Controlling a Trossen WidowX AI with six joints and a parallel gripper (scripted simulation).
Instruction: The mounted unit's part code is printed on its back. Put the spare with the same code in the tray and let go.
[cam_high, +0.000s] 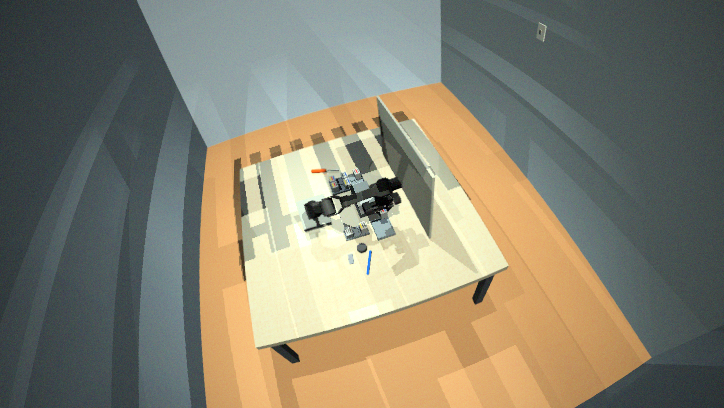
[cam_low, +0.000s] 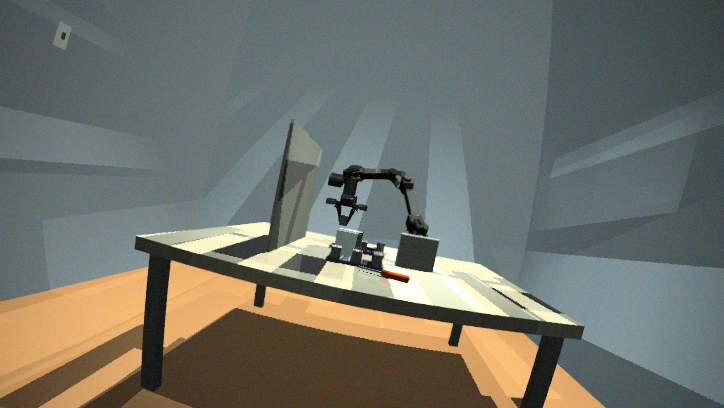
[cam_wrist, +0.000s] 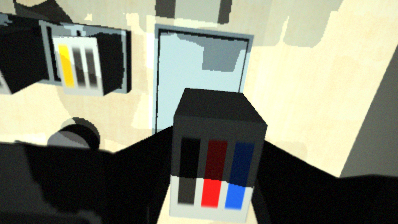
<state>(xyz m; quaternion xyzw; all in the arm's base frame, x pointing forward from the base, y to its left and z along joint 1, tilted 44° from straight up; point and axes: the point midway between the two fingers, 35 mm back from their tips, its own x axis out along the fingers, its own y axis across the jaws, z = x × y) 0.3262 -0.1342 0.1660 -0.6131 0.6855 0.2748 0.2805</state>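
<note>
Right now the grey tray is 110 mm below my gripper tip and 10 mm behind it. From my gripper tip the other things lie so: spare block (20 mm above); then slotted piece (150 mm behind, 110 mm below, 30 mm to the left); then black puck (160 mm behind, 110 mm below, 80 mm to the right).
</note>
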